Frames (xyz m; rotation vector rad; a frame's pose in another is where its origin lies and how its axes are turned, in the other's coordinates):
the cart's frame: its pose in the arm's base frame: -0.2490 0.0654 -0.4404 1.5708 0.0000 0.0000
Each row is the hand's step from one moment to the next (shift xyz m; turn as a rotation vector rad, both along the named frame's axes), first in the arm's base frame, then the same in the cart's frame.
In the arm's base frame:
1: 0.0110 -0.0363 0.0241 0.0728 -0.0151 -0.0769
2: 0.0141 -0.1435 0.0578 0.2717 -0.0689 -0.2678
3: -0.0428 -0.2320 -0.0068 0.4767 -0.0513 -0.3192
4: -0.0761 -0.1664 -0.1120 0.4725 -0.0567 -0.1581
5: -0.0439 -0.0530 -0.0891 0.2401 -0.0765 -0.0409
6: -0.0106 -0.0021 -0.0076 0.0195 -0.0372 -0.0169
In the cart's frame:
1: 0.0110 0.0241 0.0363 0.0728 -0.0769 0.0151
2: 0.0141 0.0578 0.1435 0.2717 -0.2678 0.0689
3: -0.0428 -0.0068 0.2320 0.4767 -0.3192 0.0513
4: -0.0761 -0.1120 0.1664 0.4725 -0.1581 0.0567
5: -0.0439 -0.0891 0.0530 0.2401 -0.0409 0.0765
6: -0.0106 -0.0076 0.0021 0.0195 -0.0169 0.0372

